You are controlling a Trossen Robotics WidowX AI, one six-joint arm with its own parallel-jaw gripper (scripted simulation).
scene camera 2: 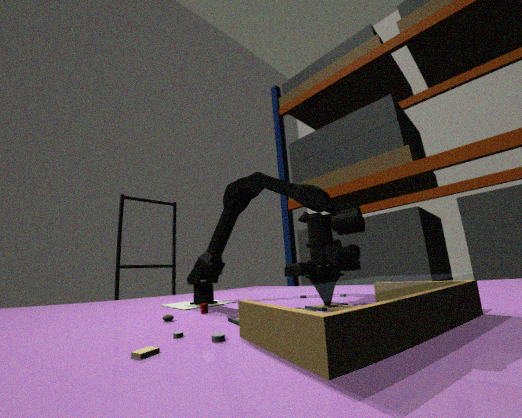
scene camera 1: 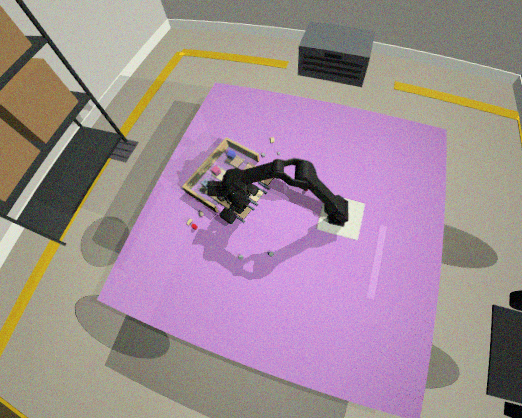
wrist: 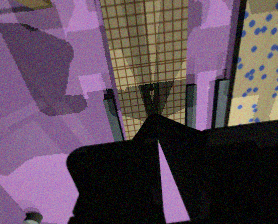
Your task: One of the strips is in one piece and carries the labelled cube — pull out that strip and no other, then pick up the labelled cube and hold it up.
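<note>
My gripper in the pictures. With it, a three-sided wooden tray.
</note>
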